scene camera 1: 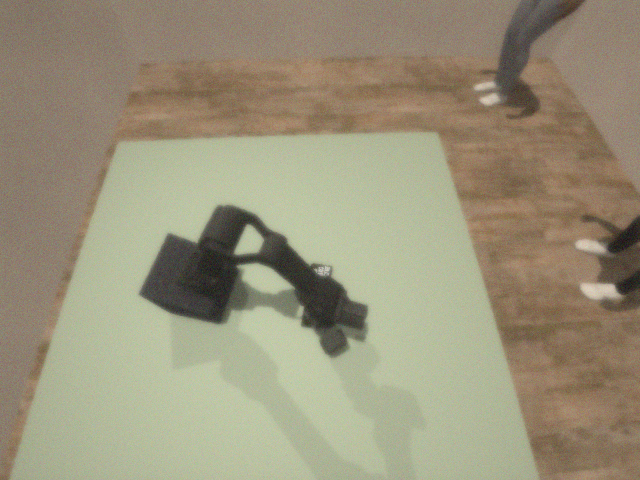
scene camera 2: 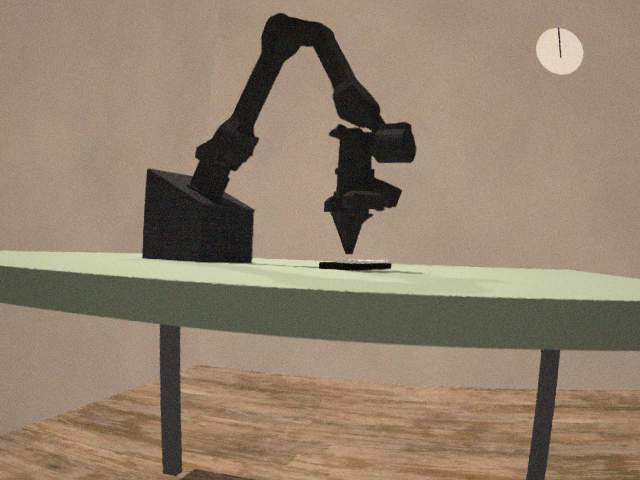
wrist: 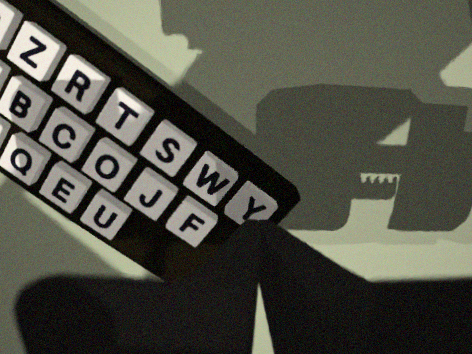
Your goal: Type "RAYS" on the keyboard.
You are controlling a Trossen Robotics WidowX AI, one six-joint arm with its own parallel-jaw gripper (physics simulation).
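Where they show: gripper, fingertip midpoint: (scene camera 2: 348,254) (wrist: 256,232); arm's base, link origin: (scene camera 1: 192,277) (scene camera 2: 204,191).
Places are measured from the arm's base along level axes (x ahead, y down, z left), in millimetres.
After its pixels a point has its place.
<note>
The black keyboard (scene camera 2: 355,265) @(z -180, x 312, y 134 mm) (wrist: 145,248) @(z -130, x 271, y 131 mm) with light keys lies on the table; in scene camera 1 a corner of the keyboard (scene camera 1: 323,269) @(z -8, x 355, y 131 mm) shows beside the arm. In the wrist view the R key (wrist: 80,85) @(z -98, x 330, y 126 mm), the S key (wrist: 168,148) @(z -132, x 317, y 126 mm) and the Y key (wrist: 251,204) @(z -165, x 304, y 126 mm) show; the A key does not show there. The W key (wrist: 212,178) @(z -149, x 310, y 126 mm) lies between S and Y. My gripper (scene camera 2: 349,252) @(z -168, x 299, y 115 mm) (wrist: 256,232) @(z -168, x 299, y 115 mm) is shut and empty, pointing down a little above the keyboard. Its tips overlap the lower edge of the Y key in the wrist view; exact height is unclear.
The pale green table (scene camera 1: 361,175) @(z 326, x 586, y 142 mm) (scene camera 2: 439,320) @(z -737, x 375, y 161 mm) carries the arm's dark base (scene camera 1: 170,279) @(z -1, x -49, y -21 mm) (scene camera 2: 196,227) @(z -96, x 13, y 77 mm). The arm's shadow (scene camera 1: 289,397) @(z -334, x 180, y 142 mm) falls across the table. Legs of a person (scene camera 1: 514,51) and white shoes (scene camera 1: 599,291) show on the wooden floor beyond it.
</note>
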